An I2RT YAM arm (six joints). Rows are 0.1 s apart.
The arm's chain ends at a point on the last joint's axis. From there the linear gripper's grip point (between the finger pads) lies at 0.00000 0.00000 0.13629 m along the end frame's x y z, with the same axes.
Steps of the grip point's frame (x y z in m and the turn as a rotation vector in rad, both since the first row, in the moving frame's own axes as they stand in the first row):
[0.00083, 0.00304, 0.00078, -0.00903, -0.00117, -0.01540]
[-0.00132, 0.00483, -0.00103, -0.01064, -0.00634, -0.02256]
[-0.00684, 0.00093, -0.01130, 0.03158, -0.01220, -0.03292]
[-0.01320, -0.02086, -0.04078, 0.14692, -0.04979, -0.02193]
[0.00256, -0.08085, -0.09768, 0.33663, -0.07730, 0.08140]
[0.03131, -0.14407, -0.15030, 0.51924, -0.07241, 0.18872]
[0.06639, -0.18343, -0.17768, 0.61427, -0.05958, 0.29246]
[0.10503, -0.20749, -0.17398, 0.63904, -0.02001, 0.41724]
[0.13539, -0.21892, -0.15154, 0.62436, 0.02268, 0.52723]
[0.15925, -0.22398, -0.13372, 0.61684, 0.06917, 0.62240]
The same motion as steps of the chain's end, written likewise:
[0.00098, 0.00181, 0.00079, -0.00903, -0.00117, -0.01540]
[-0.00047, 0.00337, -0.00102, -0.01064, -0.00634, -0.02256]
[-0.00511, 0.00521, -0.01122, 0.03158, -0.01220, -0.03292]
[-0.00622, -0.00099, -0.03914, 0.14692, -0.04979, -0.02193]
[0.01103, -0.03550, -0.08964, 0.33663, -0.07730, 0.08140]
[0.03417, -0.07600, -0.13205, 0.51924, -0.07241, 0.18872]
[0.06212, -0.10493, -0.15272, 0.61427, -0.05958, 0.29246]
[0.09020, -0.12807, -0.14745, 0.63904, -0.02001, 0.41724]
[0.11142, -0.14376, -0.12639, 0.62436, 0.02268, 0.52723]
[0.12647, -0.15308, -0.10911, 0.61684, 0.06917, 0.62240]

